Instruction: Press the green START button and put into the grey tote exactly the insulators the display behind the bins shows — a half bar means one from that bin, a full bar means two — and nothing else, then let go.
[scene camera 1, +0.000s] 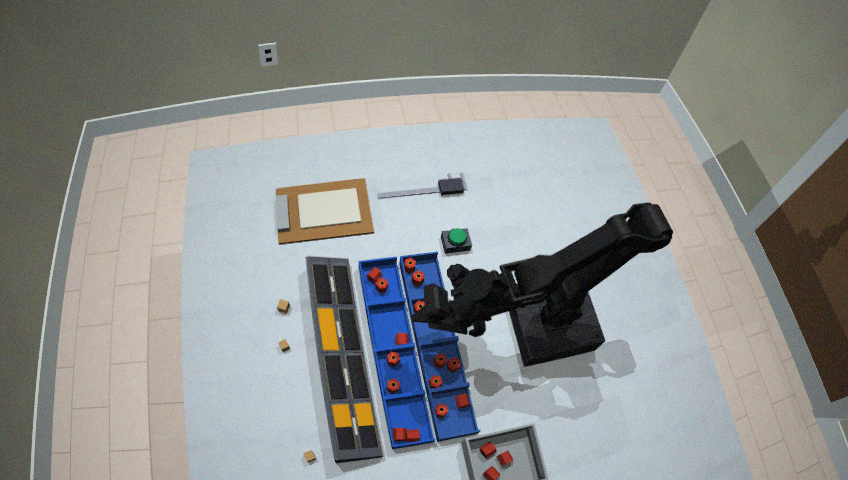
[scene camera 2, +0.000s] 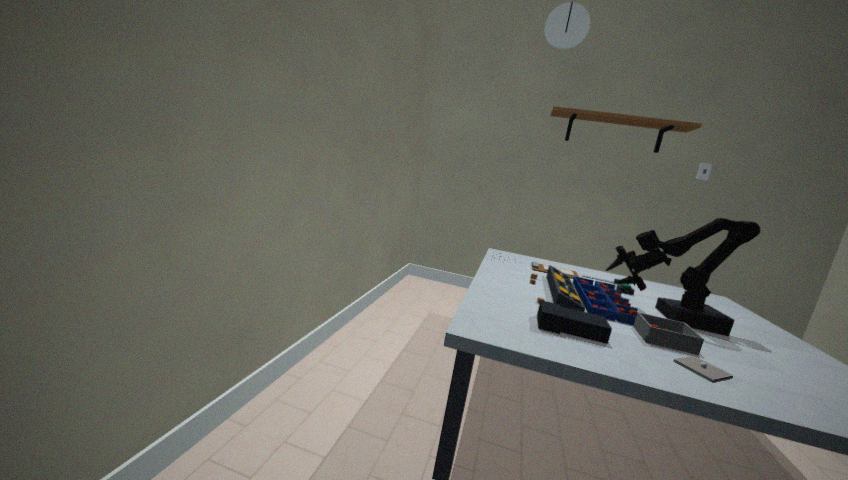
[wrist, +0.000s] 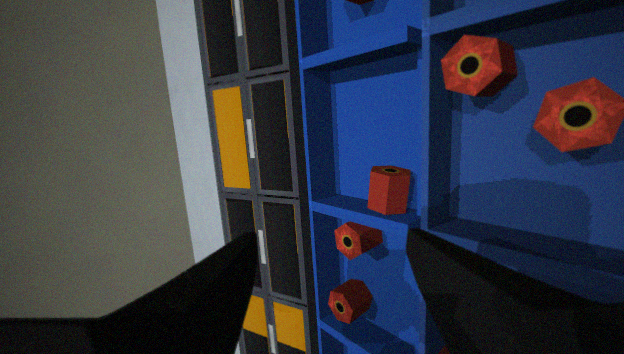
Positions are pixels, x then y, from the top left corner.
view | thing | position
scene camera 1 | my gripper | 420, 322
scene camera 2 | my gripper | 609, 276
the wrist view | my gripper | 332, 241
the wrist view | display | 290, 71
